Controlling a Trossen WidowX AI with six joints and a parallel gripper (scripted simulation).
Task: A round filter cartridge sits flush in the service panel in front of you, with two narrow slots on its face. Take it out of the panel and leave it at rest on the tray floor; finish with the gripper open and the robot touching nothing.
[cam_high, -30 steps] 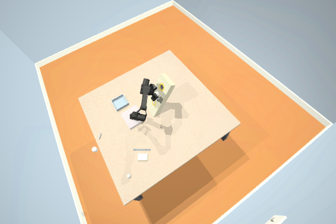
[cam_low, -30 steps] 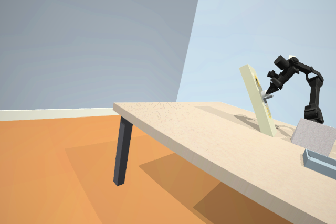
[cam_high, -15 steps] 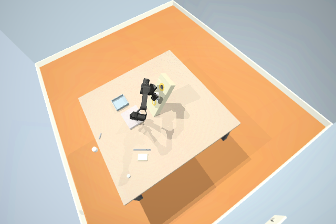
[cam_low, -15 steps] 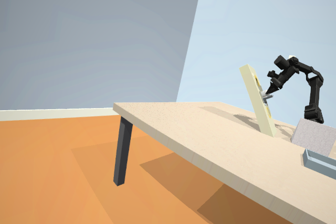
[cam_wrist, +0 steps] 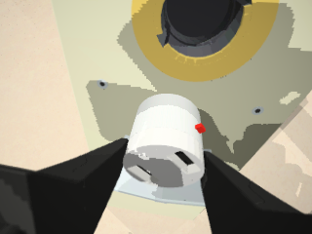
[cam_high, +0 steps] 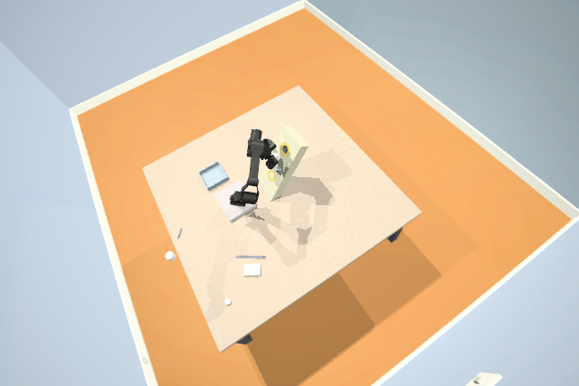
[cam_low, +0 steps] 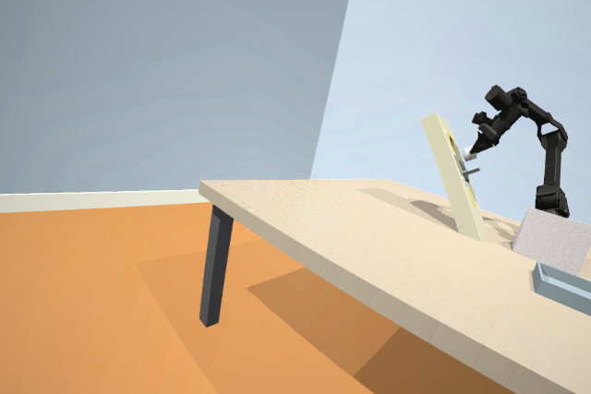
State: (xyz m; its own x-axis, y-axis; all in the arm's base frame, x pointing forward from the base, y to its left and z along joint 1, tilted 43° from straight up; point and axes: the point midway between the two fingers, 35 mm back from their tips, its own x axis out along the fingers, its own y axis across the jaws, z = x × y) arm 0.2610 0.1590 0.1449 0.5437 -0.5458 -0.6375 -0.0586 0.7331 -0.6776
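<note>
My gripper tip is now 350 mm past the blue tray, 260 mm to the right of it and 250 mm above it. From my gripper tip the other things lie so: white round filter cartridge right at my gripper tip; white block 400 mm behind, 420 mm to the right, 250 mm below.
</note>
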